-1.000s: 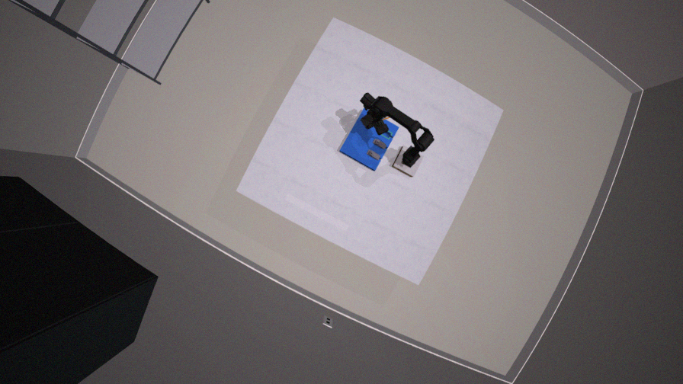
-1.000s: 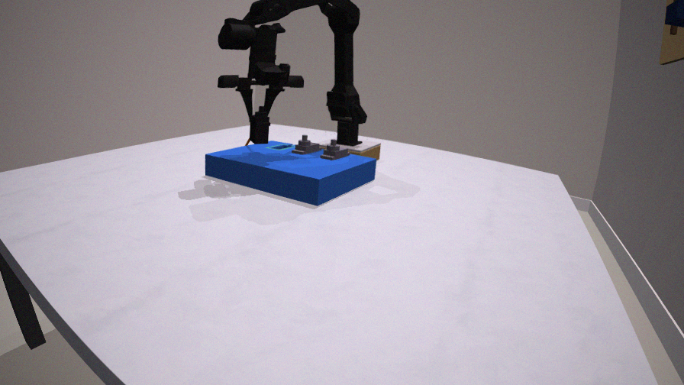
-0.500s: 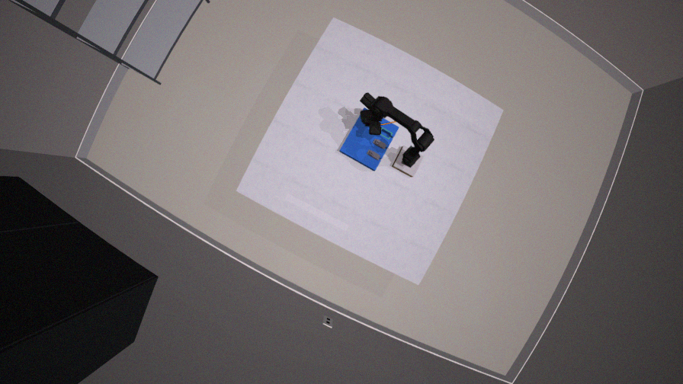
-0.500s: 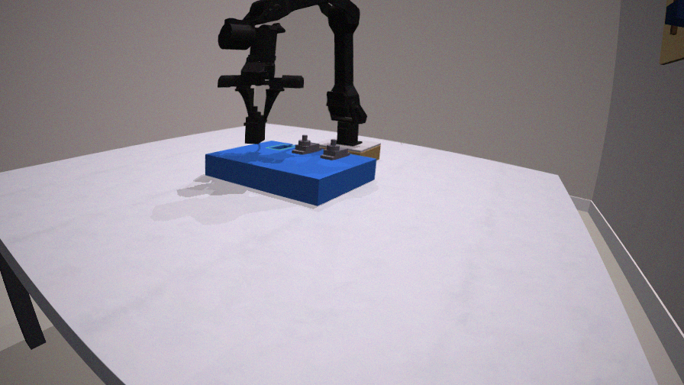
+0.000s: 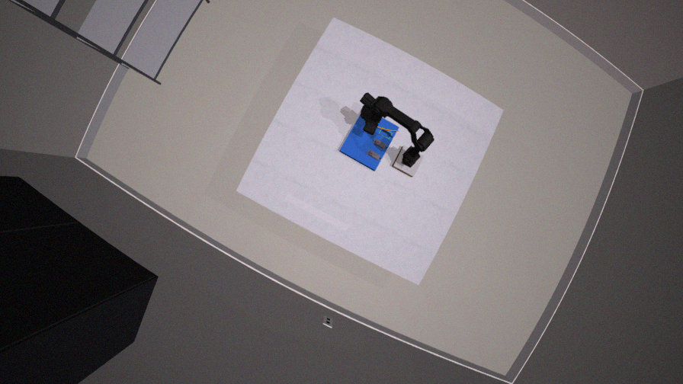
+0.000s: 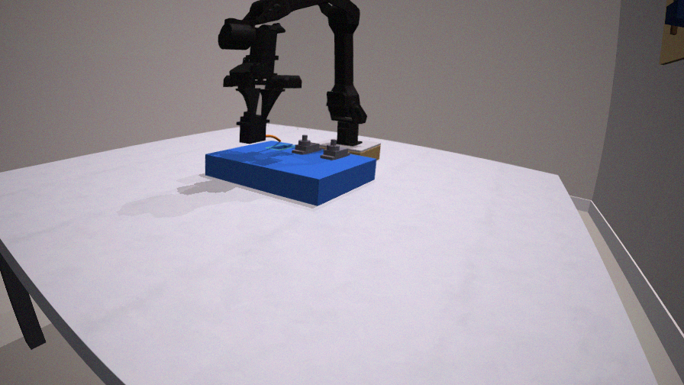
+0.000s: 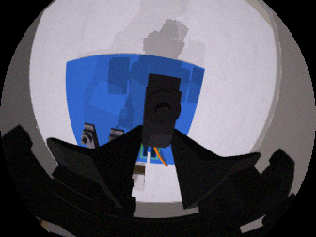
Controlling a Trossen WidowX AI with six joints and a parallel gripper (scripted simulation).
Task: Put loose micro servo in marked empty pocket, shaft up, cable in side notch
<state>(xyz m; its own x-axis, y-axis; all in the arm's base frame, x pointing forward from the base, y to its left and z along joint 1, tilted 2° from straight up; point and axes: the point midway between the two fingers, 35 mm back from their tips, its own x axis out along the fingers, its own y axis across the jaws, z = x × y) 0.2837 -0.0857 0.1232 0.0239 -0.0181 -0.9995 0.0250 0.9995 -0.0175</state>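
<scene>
Now: the blue deck 10 cm below my gripper tip, 7 cm to the left of it and 2 cm ahead of it.
</scene>
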